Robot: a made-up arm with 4 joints. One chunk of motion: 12 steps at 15 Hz.
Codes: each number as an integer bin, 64 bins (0 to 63) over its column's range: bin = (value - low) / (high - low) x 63, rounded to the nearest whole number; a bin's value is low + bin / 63 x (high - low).
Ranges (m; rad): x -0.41..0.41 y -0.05..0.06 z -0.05..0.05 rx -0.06..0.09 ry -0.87..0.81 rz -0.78..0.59
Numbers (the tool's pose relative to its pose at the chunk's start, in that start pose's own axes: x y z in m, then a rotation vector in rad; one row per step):
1: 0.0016 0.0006 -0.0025 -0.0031 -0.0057 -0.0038
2: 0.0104 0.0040 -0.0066 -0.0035 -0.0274 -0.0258
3: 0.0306 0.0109 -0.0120 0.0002 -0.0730 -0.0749
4: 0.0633 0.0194 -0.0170 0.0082 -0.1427 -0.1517
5: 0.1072 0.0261 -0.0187 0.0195 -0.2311 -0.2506
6: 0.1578 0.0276 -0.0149 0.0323 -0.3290 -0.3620
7: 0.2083 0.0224 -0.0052 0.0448 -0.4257 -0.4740
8: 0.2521 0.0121 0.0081 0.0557 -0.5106 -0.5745
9: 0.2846 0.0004 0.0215 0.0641 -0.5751 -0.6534
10: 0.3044 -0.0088 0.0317 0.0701 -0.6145 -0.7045
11: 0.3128 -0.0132 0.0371 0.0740 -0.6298 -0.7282
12: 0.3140 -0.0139 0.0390 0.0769 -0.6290 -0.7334
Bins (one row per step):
1: 32 29 30 24 32 36
2: 32 31 27 24 32 35
3: 34 35 24 25 30 32
4: 36 40 21 29 27 29
5: 40 44 20 33 24 24
6: 44 44 22 39 20 19
7: 48 41 28 44 17 14
8: 51 36 37 49 13 9
9: 53 29 45 52 11 6
10: 55 24 51 55 10 3
11: 56 21 55 56 9 2
12: 56 21 56 57 9 2

